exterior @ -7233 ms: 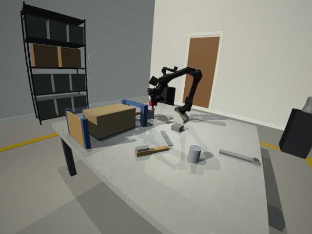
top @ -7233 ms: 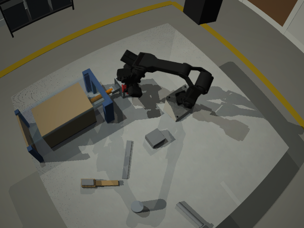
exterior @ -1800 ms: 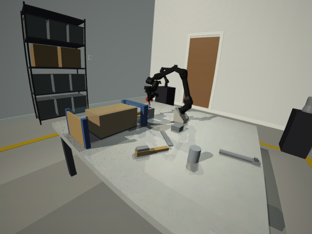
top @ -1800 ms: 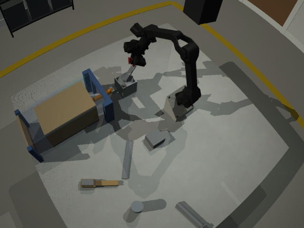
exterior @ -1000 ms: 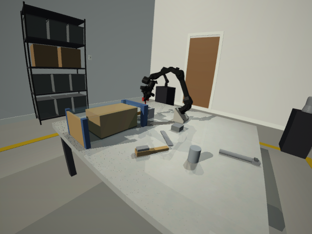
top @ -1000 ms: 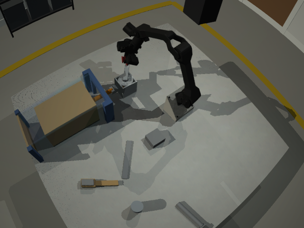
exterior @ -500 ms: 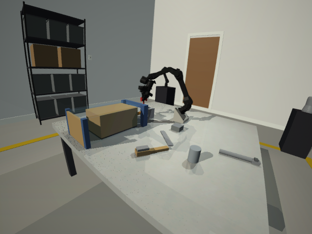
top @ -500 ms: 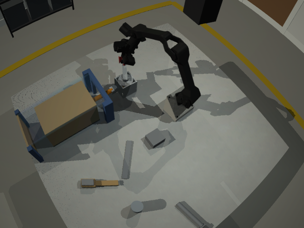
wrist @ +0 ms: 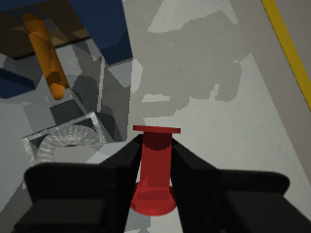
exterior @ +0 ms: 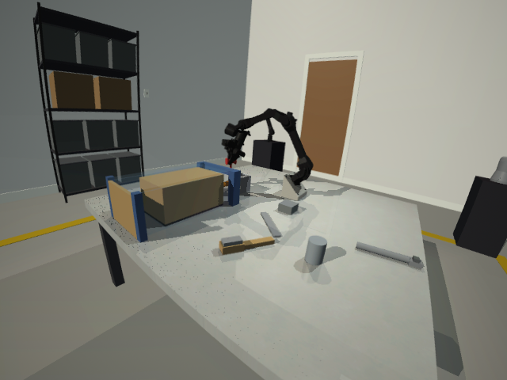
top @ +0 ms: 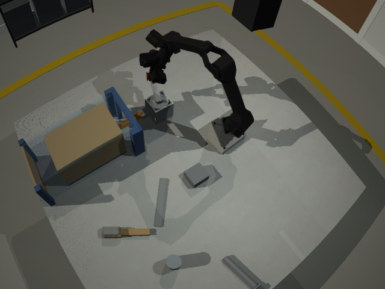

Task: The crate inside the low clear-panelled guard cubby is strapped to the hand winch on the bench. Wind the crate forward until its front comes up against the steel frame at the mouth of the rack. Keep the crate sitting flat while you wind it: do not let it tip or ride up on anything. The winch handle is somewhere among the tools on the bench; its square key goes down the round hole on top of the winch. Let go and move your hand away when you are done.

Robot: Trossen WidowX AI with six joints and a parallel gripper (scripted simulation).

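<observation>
Now: the winch handle 40 mm to the left of my gripper tip, 30 mm below it and 10 mm behind it. The rest, counted from my gripper tip: red knob: 10 mm to the left, 10 mm behind; then grey winch: 100 mm below, 90 mm to the left, 10 mm behind; then blue frame: 160 mm ahead, 120 mm to the left, 20 mm below.
</observation>
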